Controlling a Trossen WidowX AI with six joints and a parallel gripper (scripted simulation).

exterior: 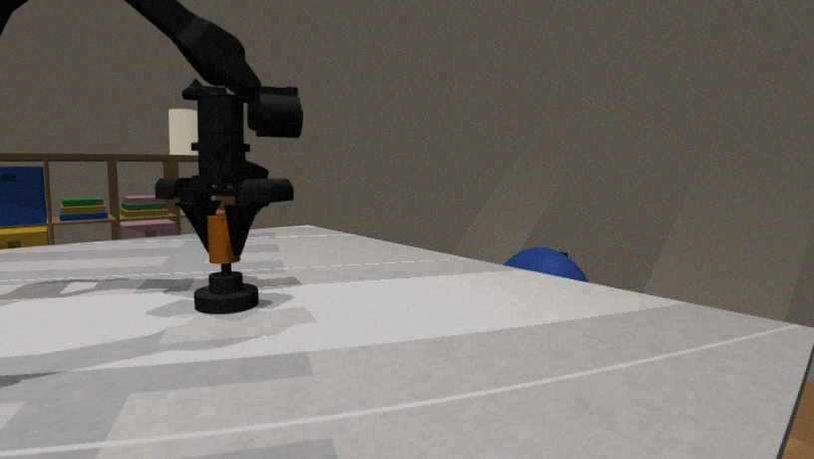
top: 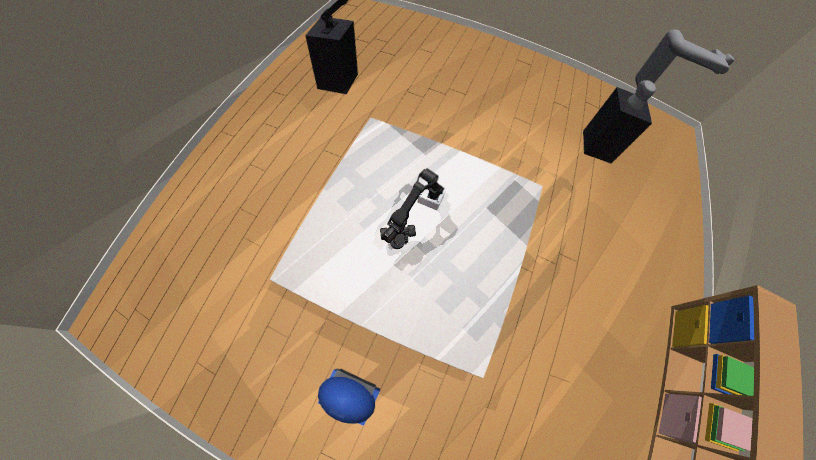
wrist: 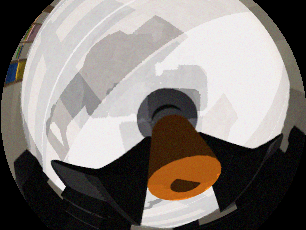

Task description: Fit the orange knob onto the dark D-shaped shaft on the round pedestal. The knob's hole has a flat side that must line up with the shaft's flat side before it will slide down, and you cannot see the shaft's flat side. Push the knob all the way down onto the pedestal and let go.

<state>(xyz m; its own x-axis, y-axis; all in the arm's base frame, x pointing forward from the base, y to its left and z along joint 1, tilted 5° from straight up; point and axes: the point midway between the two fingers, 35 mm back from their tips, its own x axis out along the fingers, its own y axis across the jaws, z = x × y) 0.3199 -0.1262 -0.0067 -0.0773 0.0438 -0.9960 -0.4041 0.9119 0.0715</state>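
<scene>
Right now the orange knob is 2 cm above my gripper tip. From my gripper tip the other things lie so: dark pedestal (4 cm below).
</scene>
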